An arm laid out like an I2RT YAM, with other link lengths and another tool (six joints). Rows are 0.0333 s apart.
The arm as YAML. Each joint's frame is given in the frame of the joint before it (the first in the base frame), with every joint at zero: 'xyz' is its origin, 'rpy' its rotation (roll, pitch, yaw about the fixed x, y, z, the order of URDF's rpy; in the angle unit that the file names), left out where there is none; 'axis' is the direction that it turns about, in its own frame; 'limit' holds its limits. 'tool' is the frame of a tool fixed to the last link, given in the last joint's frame.
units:
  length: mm
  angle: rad
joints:
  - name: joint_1
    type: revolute
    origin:
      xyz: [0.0, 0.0, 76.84]
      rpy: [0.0, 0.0, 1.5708]
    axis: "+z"
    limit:
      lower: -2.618
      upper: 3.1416
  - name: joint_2
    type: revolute
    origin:
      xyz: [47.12, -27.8, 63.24]
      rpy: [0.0, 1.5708, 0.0]
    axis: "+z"
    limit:
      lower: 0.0
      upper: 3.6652
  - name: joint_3
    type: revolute
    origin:
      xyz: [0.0, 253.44, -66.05]
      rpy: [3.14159, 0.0, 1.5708]
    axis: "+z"
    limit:
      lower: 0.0
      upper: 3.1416
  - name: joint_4
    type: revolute
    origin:
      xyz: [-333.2, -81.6, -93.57]
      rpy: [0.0, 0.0, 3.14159]
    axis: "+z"
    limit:
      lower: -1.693
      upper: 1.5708
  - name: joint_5
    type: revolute
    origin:
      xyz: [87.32, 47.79, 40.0]
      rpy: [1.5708, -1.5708, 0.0]
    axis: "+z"
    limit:
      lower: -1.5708
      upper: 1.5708
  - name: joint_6
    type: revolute
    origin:
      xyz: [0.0, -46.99, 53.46]
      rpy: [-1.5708, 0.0, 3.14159]
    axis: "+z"
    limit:
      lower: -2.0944
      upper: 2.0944
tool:
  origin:
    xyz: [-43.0, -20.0, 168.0]
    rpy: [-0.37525, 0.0, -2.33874]
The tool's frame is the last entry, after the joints.
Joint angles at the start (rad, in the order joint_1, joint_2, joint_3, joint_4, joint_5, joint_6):
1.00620 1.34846 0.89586 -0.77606 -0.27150 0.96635
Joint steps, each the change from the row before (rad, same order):
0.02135 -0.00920 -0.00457 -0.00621 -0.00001 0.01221
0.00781 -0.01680 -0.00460 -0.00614 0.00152 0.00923
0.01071 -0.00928 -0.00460 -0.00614 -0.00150 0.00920
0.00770 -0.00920 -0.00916 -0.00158 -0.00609 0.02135
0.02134 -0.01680 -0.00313 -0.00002 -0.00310 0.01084
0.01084 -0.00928 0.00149 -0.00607 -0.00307 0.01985
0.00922 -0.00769 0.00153 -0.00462 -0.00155 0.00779
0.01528 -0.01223 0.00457 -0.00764 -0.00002 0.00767
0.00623 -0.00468 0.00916 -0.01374 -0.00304 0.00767
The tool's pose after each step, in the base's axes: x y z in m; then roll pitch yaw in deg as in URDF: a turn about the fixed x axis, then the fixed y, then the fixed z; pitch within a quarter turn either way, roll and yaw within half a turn. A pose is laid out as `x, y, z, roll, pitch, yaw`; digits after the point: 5 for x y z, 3 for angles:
0.11051, 0.34776, 0.01905, 139.254, 15.890, -133.213
0.10691, 0.34731, 0.02245, 139.117, 16.071, -133.313
0.10128, 0.34661, 0.02353, 138.913, 15.796, -133.204
0.09517, 0.34586, 0.02337, 138.284, 15.216, -133.921
0.08707, 0.34891, 0.02780, 137.751, 15.713, -133.340
0.08170, 0.35013, 0.03140, 137.215, 15.521, -133.824
0.07783, 0.35109, 0.03438, 136.940, 15.588, -133.738
0.07237, 0.35287, 0.03975, 136.667, 15.928, -133.330
0.06904, 0.35321, 0.04435, 136.388, 15.721, -133.377

